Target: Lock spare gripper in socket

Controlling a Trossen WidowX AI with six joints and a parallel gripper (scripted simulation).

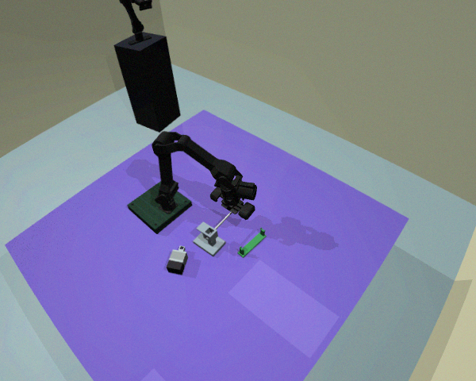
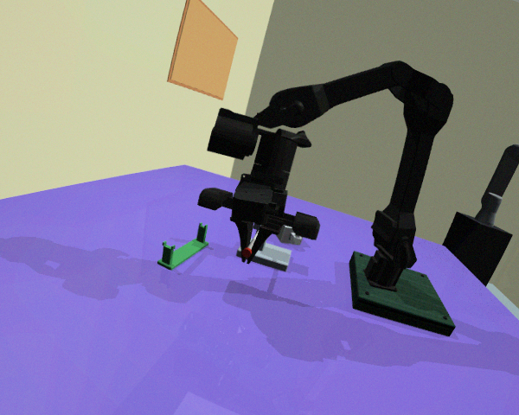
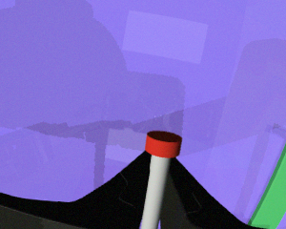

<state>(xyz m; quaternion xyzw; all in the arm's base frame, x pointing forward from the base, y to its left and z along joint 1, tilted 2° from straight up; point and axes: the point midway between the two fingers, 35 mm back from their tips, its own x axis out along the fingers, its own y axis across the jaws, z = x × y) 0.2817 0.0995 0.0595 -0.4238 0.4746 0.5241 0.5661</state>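
Now: gripper tip 12 cm short of the green cradle, 7 cm to the left of it and 3 cm above it. From my gripper tip the other things lie so: grey mount 15 cm to the right, 2 cm behind; then spare gripper 28 cm to the right, 8 cm behind, 3 cm below.
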